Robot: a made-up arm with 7 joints. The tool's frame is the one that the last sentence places.
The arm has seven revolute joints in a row. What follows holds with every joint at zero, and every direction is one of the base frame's.
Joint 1 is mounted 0.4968 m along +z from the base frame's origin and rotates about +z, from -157.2 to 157.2 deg.
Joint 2 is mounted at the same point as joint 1 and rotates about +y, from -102.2 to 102.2 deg.
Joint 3 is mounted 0.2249 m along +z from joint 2 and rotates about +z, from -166.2 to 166.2 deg.
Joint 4 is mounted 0.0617 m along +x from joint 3 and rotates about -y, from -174.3 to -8.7 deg.
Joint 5 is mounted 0.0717 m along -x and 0.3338 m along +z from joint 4 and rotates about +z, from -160.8 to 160.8 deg.
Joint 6 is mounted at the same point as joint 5 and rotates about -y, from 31.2 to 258.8 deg.
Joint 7 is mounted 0.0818 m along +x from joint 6 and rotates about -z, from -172.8 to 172.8 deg.
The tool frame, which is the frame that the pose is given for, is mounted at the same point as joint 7; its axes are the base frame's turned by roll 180, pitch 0 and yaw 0 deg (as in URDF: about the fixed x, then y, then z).
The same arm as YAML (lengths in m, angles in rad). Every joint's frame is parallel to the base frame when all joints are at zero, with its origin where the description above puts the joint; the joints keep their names.
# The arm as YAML. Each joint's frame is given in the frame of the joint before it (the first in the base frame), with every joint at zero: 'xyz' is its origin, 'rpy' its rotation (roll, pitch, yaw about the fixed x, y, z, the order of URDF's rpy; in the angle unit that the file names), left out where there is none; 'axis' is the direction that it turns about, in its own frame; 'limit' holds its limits. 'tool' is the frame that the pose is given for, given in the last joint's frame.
units:
  length: m
  angle: rad
joints:
  - name: joint 1
    type: revolute
    origin:
      xyz: [0.0, 0.0, 0.4968]
    axis: "+z"
    limit:
      lower: -2.7437
      upper: 2.7437
  - name: joint 2
    type: revolute
    origin:
      xyz: [0.0, 0.0, 0.0]
    axis: "+y"
    limit:
      lower: -1.7837
      upper: 1.7837
  - name: joint 3
    type: revolute
    origin:
      xyz: [0.0, 0.0, 0.2249]
    axis: "+z"
    limit:
      lower: -2.9007
      upper: 2.9007
  - name: joint 4
    type: revolute
    origin:
      xyz: [0.0617, 0.0, 0.0]
    axis: "-y"
    limit:
      lower: -3.0421
      upper: -0.1518
  - name: joint 5
    type: revolute
    origin:
      xyz: [-0.0717, 0.0, 0.3338]
    axis: "+z"
    limit:
      lower: -2.8065
      upper: 2.8065
  - name: joint 6
    type: revolute
    origin:
      xyz: [0.0, 0.0, 0.0]
    axis: "-y"
    limit:
      lower: 0.5445
      upper: 4.5169
  - name: joint 7
    type: revolute
    origin:
      xyz: [0.0818, 0.0, 0.0]
    axis: "-z"
    limit:
      lower: -3.0159
      upper: 3.0159
tool:
  origin:
    xyz: [0.0, 0.0, 0.0]
    rpy: [3.1416, 0.0, 0.0]

